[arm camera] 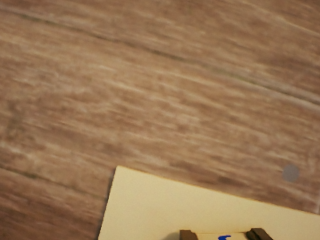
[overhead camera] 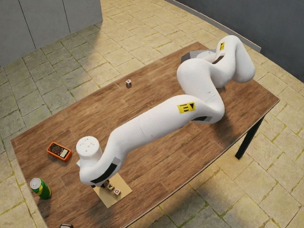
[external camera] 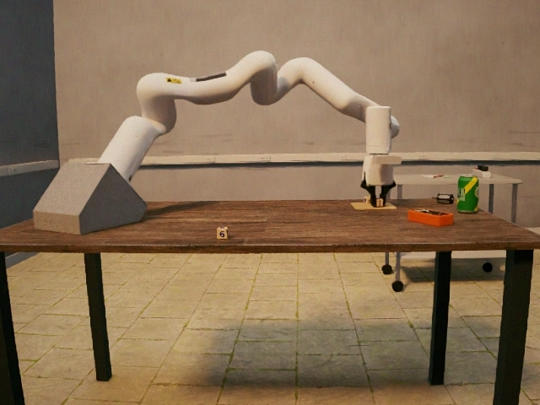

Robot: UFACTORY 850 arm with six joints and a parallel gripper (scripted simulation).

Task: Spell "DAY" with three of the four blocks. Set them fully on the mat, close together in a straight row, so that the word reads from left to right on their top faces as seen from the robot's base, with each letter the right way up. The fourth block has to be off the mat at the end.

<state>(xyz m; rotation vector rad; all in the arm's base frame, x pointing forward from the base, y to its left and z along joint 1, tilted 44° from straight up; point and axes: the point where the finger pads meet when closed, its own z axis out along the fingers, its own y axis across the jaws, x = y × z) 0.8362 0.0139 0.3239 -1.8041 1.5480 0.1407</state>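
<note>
Now: the tan mat 10 mm behind my hand, 40 mm to the left of it and 30 mm below it. The rest, counted from my hand: dark object (250 mm ahead, 100 mm to the left, 10 mm below).
</note>
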